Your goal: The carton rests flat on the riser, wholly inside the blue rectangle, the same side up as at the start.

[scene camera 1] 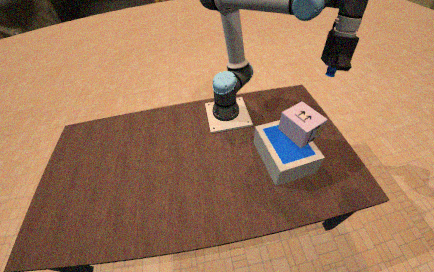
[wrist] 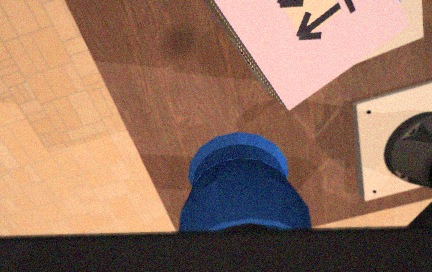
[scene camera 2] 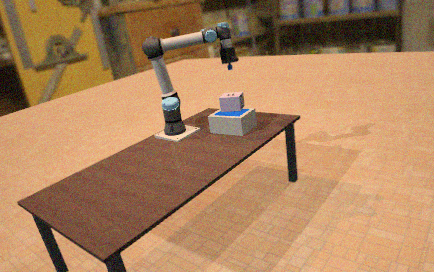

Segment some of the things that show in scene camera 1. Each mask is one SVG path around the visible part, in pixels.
A carton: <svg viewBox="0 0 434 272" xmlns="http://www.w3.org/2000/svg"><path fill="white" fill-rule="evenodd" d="M304 102L300 102L283 111L278 127L282 133L300 148L319 137L328 120Z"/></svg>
A riser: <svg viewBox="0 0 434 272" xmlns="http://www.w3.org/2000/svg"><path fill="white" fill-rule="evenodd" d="M280 120L255 126L253 142L275 186L316 173L325 158L313 141L302 148L298 147L278 129Z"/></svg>
